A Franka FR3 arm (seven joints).
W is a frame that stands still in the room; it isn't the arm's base.
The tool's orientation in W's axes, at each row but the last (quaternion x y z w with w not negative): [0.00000, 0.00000, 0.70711, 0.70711]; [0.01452, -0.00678, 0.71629, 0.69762]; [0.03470, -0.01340, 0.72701, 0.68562]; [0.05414, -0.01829, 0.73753, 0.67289]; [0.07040, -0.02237, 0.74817, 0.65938]
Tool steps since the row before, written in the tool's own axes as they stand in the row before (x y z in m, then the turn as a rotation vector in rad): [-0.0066, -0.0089, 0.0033, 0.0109, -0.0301, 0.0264]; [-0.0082, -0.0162, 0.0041, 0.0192, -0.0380, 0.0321]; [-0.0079, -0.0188, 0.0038, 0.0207, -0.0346, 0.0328]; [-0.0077, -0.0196, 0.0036, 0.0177, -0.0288, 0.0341]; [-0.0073, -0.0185, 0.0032, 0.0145, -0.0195, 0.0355]
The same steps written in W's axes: [0.0089, -0.0066, 0.0033, 0.0301, 0.0109, 0.0264]; [0.0165, -0.0079, 0.0037, 0.0378, 0.0192, 0.0323]; [0.0193, -0.0070, 0.0027, 0.0344, 0.0205, 0.0332]; [0.0204, -0.0061, 0.0019, 0.0290, 0.0168, 0.0344]; [0.0194, -0.0052, 0.0011, 0.0202, 0.0123, 0.0359]
